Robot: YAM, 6 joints.
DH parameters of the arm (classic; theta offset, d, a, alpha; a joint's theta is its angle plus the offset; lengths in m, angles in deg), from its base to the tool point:
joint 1: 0 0.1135 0.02 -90
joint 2: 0 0 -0.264 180
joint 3: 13.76 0 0.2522 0
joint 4: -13.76 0 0.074 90
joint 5: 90 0 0 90
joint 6: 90 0.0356 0 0
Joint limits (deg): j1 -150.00..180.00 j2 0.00..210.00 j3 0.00..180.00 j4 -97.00..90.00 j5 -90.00..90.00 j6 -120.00..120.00
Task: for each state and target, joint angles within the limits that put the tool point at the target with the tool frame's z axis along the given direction. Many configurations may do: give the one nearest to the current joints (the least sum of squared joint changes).
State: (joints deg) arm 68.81 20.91 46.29 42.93 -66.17 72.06
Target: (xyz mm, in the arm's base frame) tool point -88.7 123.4 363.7 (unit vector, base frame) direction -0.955 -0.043 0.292
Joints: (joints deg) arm 113.64 43.35 32.01 51.70 -63.19 72.06
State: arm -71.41 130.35 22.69 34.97 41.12 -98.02
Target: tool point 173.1 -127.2 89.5 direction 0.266 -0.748 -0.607
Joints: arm -31.57 86.97 15.09 27.41 29.89 -98.02
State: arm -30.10 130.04 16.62 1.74 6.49 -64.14
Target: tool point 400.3 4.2 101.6 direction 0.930 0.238 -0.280
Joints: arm -0.67 120.47 51.12 52.55 -14.41 -64.14
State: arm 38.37 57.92 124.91 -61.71 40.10 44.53
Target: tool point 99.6 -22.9 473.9 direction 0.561 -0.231 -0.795
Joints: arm -10.44 63.16 106.79 -96.88 7.21 44.53
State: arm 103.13 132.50 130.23 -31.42 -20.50 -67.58
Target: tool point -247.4 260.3 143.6 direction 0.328 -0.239 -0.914
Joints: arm 133.94 123.83 89.43 -79.23 4.03 -67.58
